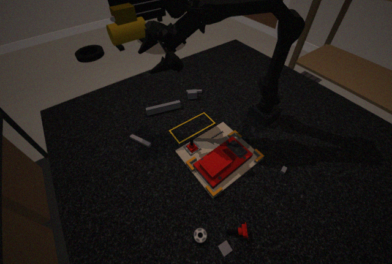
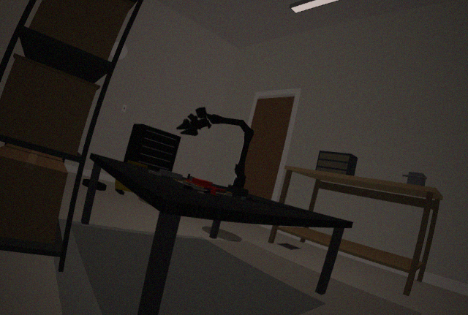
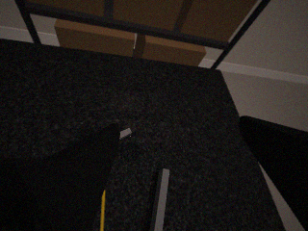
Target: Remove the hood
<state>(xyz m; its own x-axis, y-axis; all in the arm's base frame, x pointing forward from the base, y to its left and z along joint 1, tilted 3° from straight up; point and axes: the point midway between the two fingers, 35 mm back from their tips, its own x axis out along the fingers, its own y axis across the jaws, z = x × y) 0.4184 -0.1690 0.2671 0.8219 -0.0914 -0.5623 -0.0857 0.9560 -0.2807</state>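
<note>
Now: the hood 120 mm behind my gripper tip, 290 mm to the left of it and 270 mm below it. The rest, counted from my gripper tip: long grey bar: 50 mm behind, 70 mm to the right, 290 mm below; short grey bar: 90 mm ahead, 50 mm to the left, 300 mm below.
</note>
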